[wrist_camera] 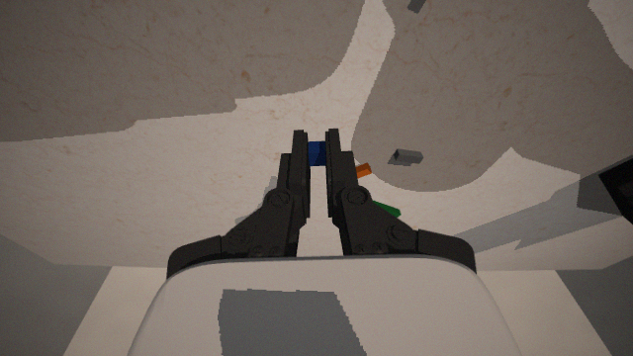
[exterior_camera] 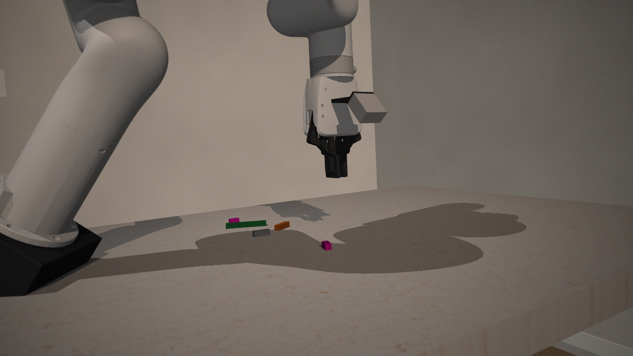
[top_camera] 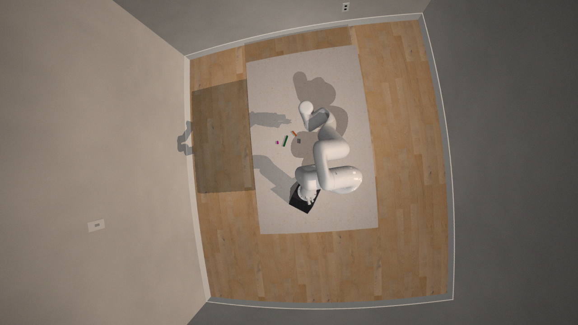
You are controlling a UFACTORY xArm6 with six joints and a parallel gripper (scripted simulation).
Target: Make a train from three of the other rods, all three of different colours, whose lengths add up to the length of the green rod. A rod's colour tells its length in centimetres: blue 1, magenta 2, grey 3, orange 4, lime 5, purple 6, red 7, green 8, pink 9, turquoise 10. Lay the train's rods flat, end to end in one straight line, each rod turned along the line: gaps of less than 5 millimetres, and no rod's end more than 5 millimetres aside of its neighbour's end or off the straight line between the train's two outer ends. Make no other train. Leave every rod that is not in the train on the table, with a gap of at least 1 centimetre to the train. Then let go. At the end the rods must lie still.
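Now: hand 90 mm past the grey rod, 110 mm to the right of it and 120 mm above it. From my hand the other things lie so: green rod 60 mm behind, 200 mm to the left, 120 mm below; then blue rod 20 mm below; then orange rod 30 mm behind, 130 mm to the left, 120 mm below.
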